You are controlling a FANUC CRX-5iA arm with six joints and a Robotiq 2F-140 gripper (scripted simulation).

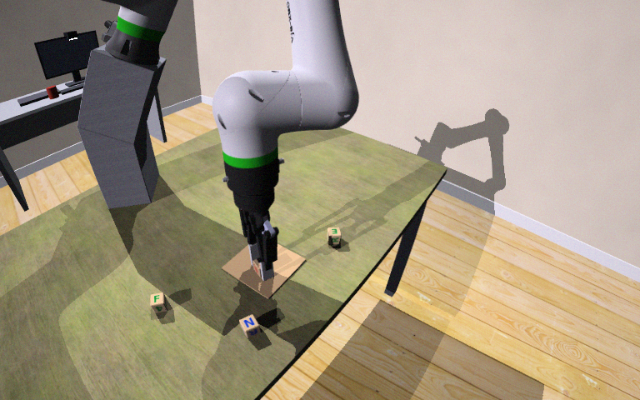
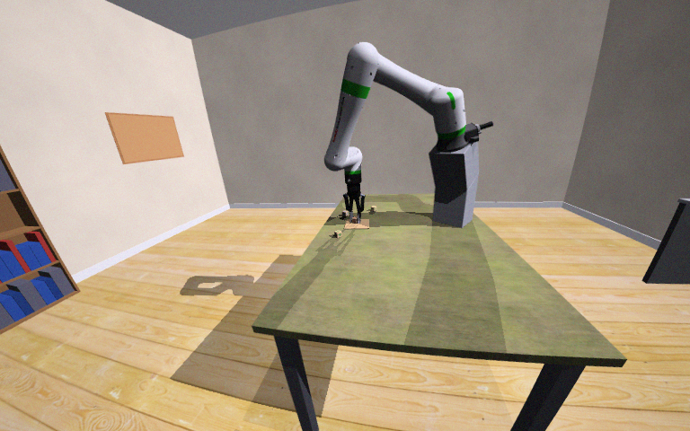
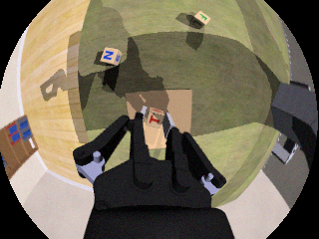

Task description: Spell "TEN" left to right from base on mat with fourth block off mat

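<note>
My hand is 40 mm above the mat, 20 mm to the right of it and 10 mm past it. Round my hand: N block: 120 mm to the right, 90 mm ahead, 20 mm below; then F block: 230 mm to the right, 90 mm behind, 20 mm below.
</note>
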